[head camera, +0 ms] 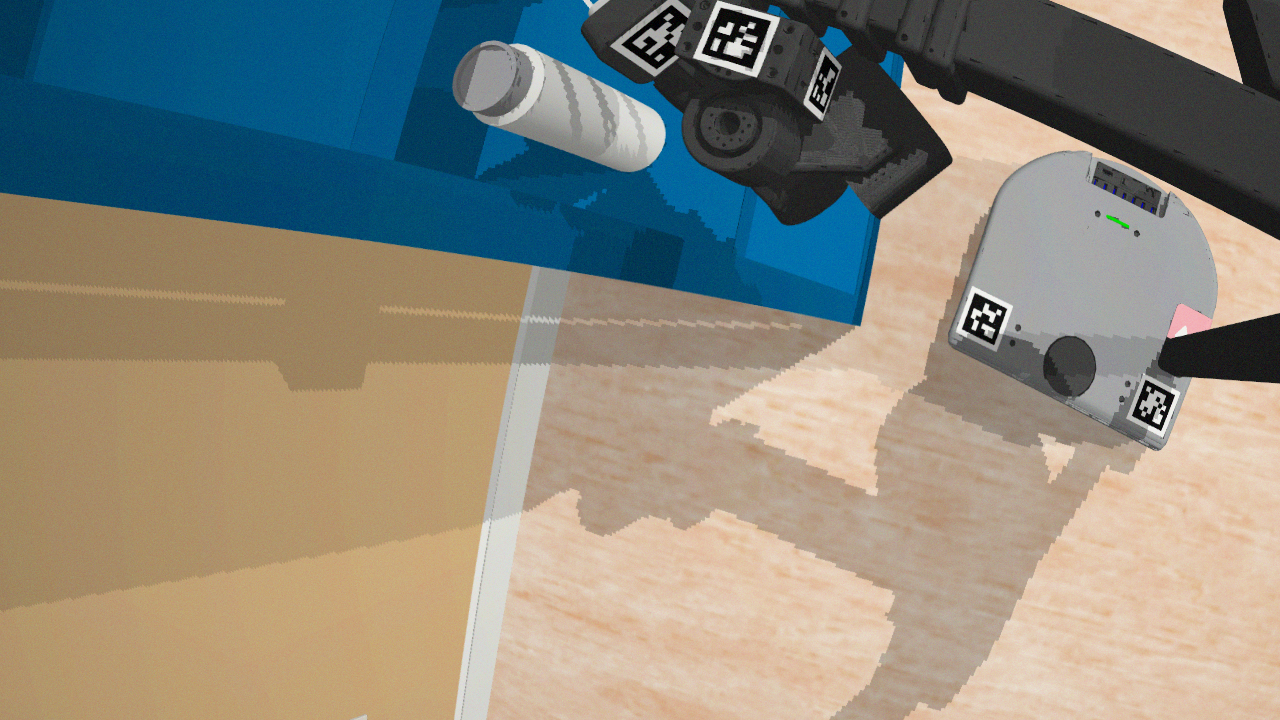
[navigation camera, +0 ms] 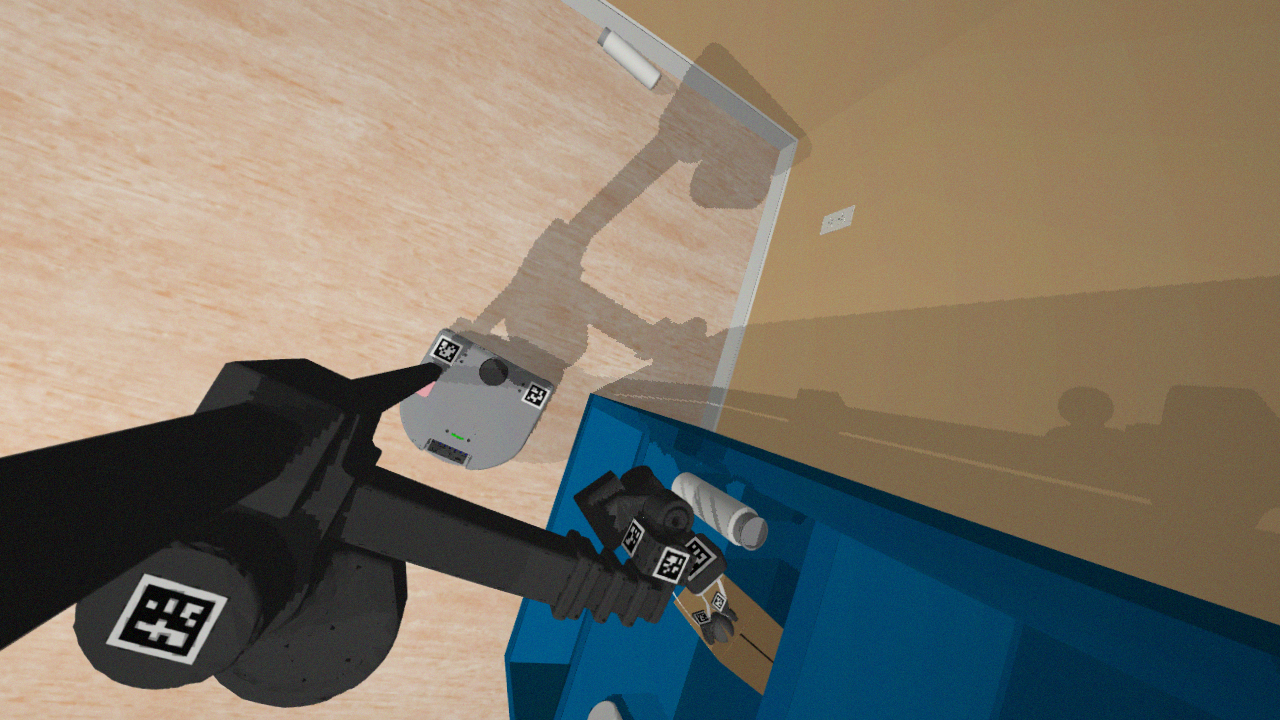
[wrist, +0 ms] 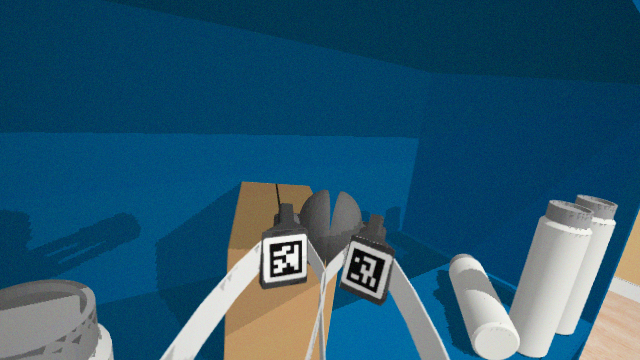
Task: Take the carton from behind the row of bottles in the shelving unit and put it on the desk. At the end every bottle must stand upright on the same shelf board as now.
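Places are measured from the robot's base along level axes (x left, y back, z up), in metres.
Pixels of known places: gripper, fingertip midpoint: [navigation camera: 725, 635] [wrist: 330, 216]; robot's base, link origin: [head camera: 1067, 364] [navigation camera: 492, 370].
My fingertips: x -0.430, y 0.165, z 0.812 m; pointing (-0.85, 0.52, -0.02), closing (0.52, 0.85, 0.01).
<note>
For each thing: its top centre in the pictures, then the offset to it from my fingertips. "spot": a spot on its surface instead.
- brown carton, top centre: [wrist: 279, 208] [navigation camera: 774, 663] dx -0.258, dy +0.077, dz -0.098 m
- bottle's neck, top centre: [wrist: 27, 321] [head camera: 487, 76] [navigation camera: 752, 532] dx -0.016, dy -0.144, dz -0.048 m
- white bottle, surface spot: [navigation camera: 631, 58] spot: dx +0.566, dy -1.311, dz -0.751 m
The brown carton [navigation camera: 735, 660] [wrist: 275, 320] stands in the blue shelving unit [head camera: 205, 80] [navigation camera: 904, 591] [wrist: 200, 100]. My gripper [navigation camera: 718, 626] [wrist: 330, 216] is shut with nothing held. It is above the carton in the navigation view and overlaps its right side in the wrist view; contact is unclear. Two white bottles [wrist: 550, 285] [wrist: 592, 275] stand upright at the right in the wrist view. Another bottle [wrist: 482, 307] lies on its side beside them. One bottle [head camera: 581, 111] [navigation camera: 716, 505] appears beside my wrist. A bottle's neck [wrist: 45, 320] shows at lower left. The desk does not show.
A white bottle [navigation camera: 631, 58] lies on the floor near the baseboard. The shelving unit's side wall [wrist: 515, 150] rises behind the standing bottles. My base [head camera: 1074, 259] [navigation camera: 478, 411] is on the floor beside the unit. My arm [head camera: 1092, 98] [navigation camera: 465, 519] reaches toward the unit.
</note>
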